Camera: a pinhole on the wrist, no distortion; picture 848 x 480 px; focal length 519.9 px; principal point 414.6 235.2 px. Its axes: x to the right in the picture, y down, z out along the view. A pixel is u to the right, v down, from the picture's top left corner.
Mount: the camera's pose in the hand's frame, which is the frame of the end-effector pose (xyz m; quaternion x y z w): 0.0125 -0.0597 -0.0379 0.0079 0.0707 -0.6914 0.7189
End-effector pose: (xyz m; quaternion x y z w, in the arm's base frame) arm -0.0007 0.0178 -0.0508 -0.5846 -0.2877 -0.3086 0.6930
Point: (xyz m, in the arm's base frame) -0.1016 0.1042 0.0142
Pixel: 530.6 47.0
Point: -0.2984 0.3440 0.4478
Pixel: 821.0 324.1
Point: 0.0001 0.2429 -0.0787
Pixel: 115.7 79.5
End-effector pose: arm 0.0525 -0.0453 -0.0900 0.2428 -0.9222 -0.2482 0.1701
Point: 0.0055 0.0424 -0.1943
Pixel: 68.5 68.4
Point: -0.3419 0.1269 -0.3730
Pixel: 172.6 371.2
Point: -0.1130 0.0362 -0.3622
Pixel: 306.8 232.2
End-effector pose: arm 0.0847 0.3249 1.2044 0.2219 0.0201 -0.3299 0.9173
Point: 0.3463 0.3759 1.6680
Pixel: outside the picture
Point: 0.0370 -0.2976 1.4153
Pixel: 664.3 448.1
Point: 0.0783 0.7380 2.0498
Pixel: outside the picture
